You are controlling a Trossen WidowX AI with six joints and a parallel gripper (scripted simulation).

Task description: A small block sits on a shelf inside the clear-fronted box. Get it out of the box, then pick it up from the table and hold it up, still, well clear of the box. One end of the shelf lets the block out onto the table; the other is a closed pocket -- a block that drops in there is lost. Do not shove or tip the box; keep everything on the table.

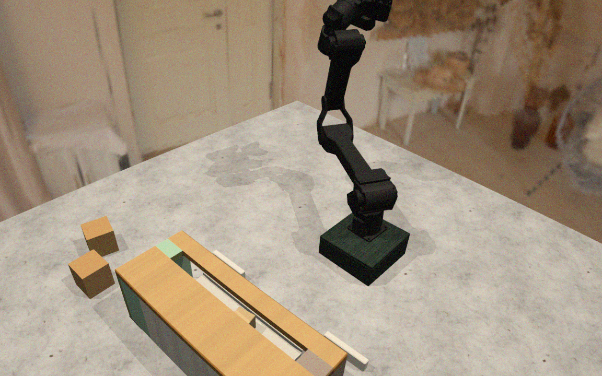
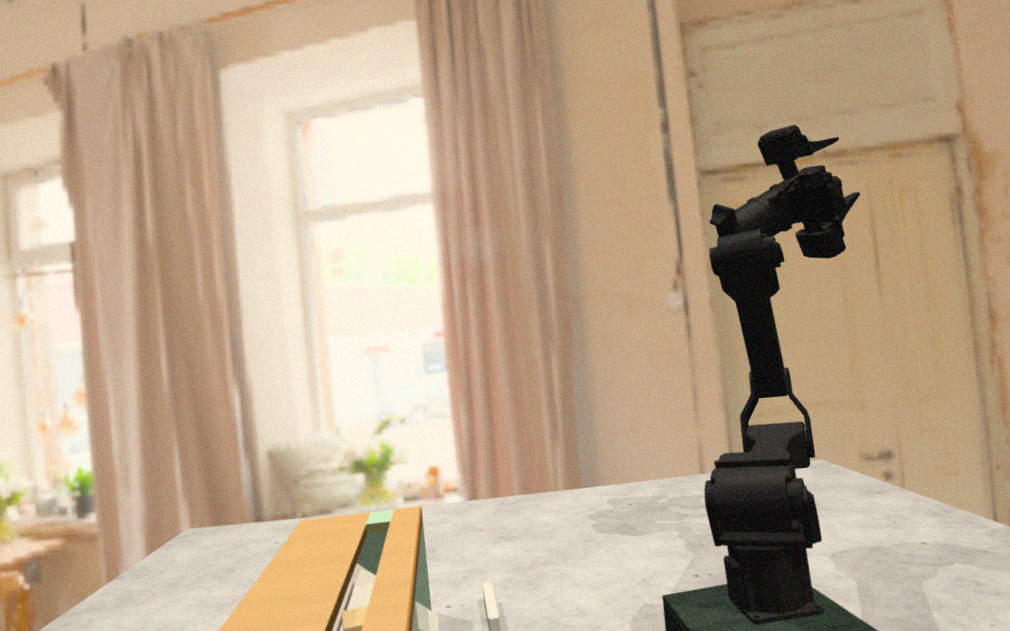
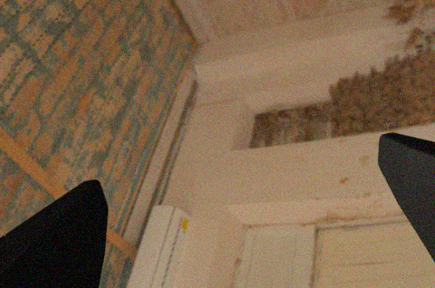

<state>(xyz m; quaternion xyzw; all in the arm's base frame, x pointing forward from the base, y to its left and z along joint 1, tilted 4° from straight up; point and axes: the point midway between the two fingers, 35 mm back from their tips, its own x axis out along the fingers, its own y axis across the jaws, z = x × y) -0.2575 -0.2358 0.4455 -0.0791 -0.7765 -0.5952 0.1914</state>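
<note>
My gripper tip is now 64 cm short of the small tan block, 43 cm above it and 31 cm to the right of it. From my gripper tip the other things lie so: box 63 cm ahead, 45 cm below, 29 cm to the left.
</note>
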